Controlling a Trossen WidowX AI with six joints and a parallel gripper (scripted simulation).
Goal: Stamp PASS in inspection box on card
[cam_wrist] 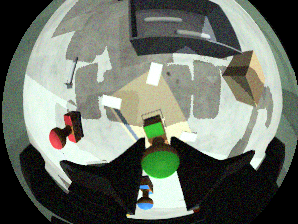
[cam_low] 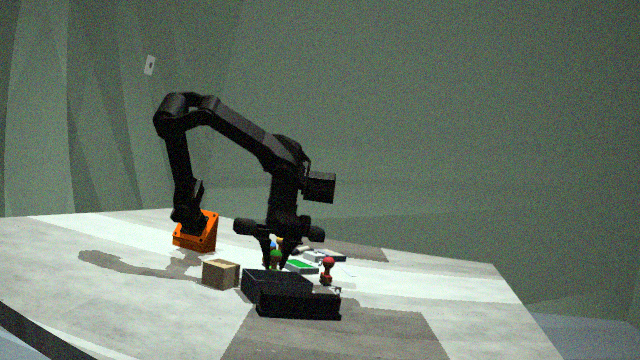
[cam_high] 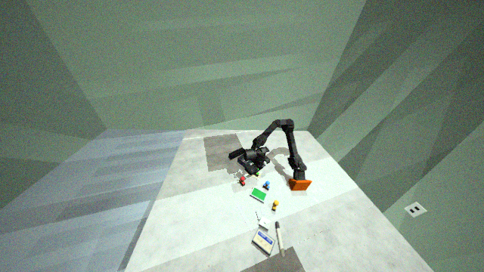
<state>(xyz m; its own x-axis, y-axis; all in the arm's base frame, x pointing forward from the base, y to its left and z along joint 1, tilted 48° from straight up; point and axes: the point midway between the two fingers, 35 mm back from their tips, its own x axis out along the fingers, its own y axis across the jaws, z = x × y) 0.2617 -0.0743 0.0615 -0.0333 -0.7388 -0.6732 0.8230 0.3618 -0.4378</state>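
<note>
Now: gripper tip right at the green-knobbed stamp. From my gripper tip the other things lie so: blue-knobbed stamp: 100 mm to the left, 50 mm behind; then red-knobbed stamp: 100 mm ahead, 60 mm to the left; then card: 30 mm below, 10 mm to the right, 10 mm ahead.
</note>
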